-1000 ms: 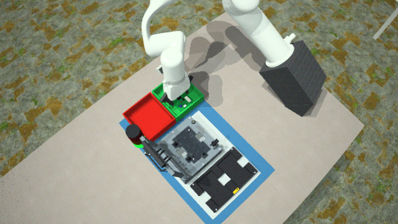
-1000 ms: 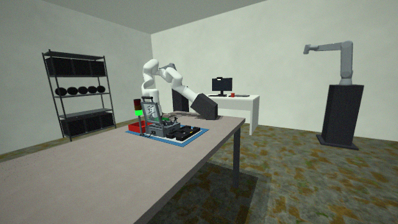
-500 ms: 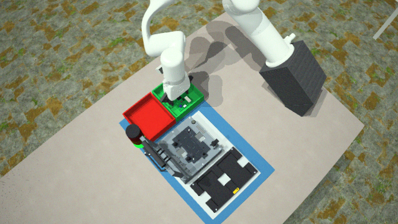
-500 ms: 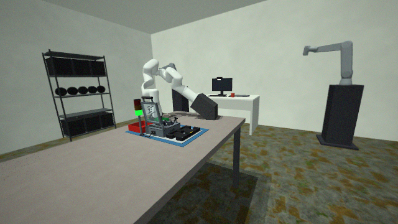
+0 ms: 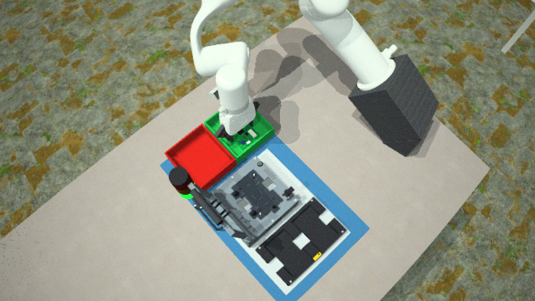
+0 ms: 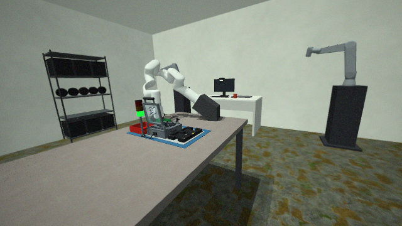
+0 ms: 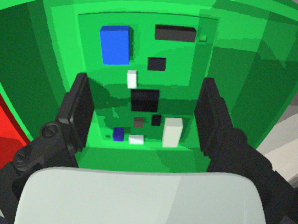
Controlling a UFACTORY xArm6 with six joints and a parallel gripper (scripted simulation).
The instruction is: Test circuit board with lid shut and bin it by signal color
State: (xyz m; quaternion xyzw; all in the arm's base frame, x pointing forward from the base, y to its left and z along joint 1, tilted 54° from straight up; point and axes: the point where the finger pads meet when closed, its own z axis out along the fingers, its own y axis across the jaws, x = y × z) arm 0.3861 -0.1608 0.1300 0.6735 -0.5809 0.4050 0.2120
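My gripper is now right at the green bin. Round my hand: green circuit board: 10 mm below; then red bin: 150 mm ahead; then black latch hook: 40 mm ahead, 260 mm to the left, 70 mm above.
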